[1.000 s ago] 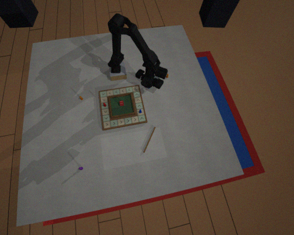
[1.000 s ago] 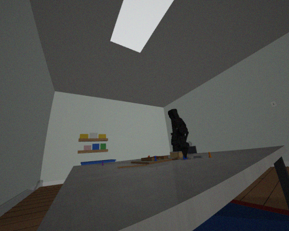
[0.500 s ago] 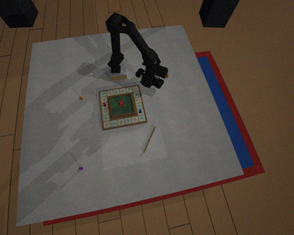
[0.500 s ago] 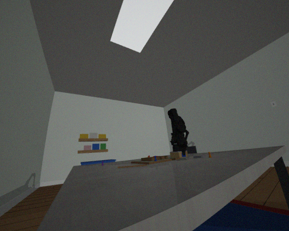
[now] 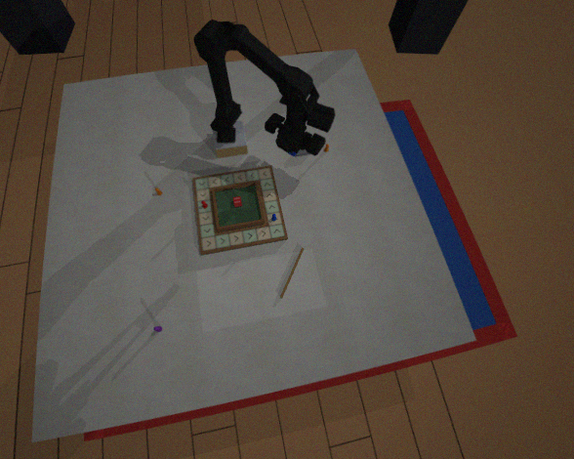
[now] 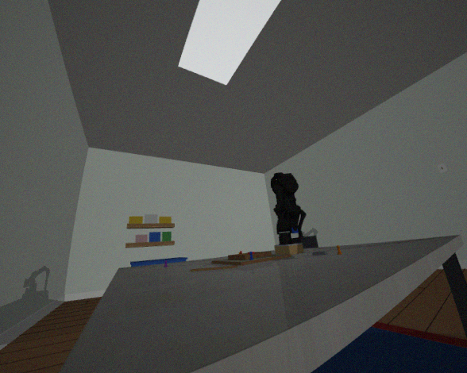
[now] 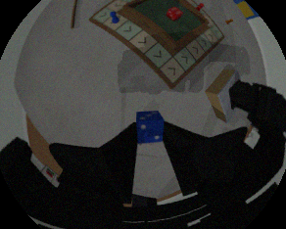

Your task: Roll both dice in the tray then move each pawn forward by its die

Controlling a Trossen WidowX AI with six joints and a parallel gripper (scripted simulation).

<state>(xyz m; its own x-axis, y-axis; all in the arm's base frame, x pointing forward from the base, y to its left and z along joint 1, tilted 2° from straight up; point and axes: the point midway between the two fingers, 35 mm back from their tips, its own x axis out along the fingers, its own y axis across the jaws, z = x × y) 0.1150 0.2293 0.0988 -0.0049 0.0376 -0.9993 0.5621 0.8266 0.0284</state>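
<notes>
Now: gripper tip 150 mm short of the red pawn, 300 mm to the left of it and 90 mm above it. Also, from my gripper tip: grey block (70 mm behind, 50 mm to the left, 110 mm below); green tray (150 mm ahead, 190 mm to the right, 110 mm below); blue pawn (200 mm ahead, 70 mm to the right, 90 mm below).
</notes>
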